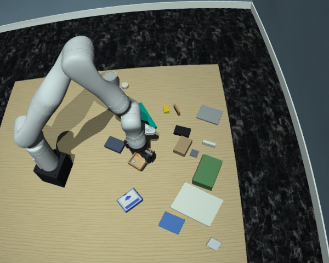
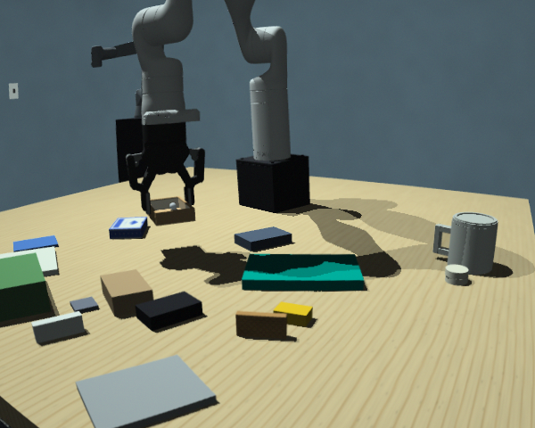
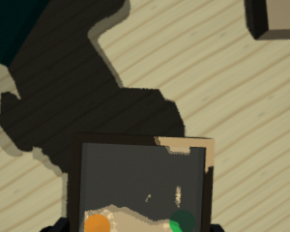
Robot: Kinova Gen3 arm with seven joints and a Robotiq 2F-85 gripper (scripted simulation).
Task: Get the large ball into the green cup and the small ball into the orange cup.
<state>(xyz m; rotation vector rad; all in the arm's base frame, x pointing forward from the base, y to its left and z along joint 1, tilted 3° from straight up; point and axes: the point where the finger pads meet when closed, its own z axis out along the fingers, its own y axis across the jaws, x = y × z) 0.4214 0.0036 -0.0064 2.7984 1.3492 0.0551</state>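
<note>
Right now the covered wooden puzzle is 20 mm below my hand. Round my hand: tan block (190 mm ahead, 80 mm below, 70 mm to the left); then teal slab (250 mm to the left, 80 mm below, 10 mm behind); then dark blue block (130 mm behind, 120 mm to the left, 80 mm below).
</note>
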